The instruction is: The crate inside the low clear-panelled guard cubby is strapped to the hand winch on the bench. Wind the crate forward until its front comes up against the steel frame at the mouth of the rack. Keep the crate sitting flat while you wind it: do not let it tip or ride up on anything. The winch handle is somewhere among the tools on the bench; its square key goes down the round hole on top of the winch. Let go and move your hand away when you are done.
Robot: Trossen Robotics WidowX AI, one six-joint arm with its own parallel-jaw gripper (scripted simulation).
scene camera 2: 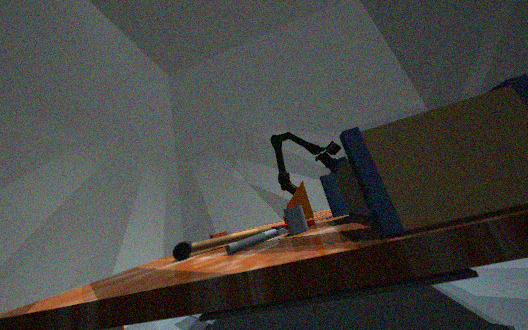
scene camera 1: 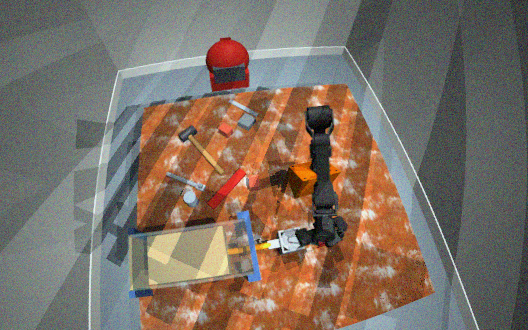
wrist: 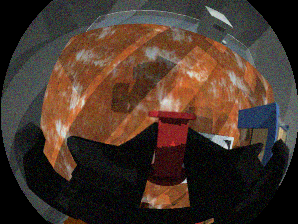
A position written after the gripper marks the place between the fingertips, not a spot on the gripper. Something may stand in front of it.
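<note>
Gripper (wrist: 168,127). Red knob (wrist: 172,132). Blue steel frame (wrist: 265,116). Hammer (scene camera 2: 181,251). Clear-panelled cubby (scene camera 2: 451,159), (scene camera 1: 217,251).
</note>
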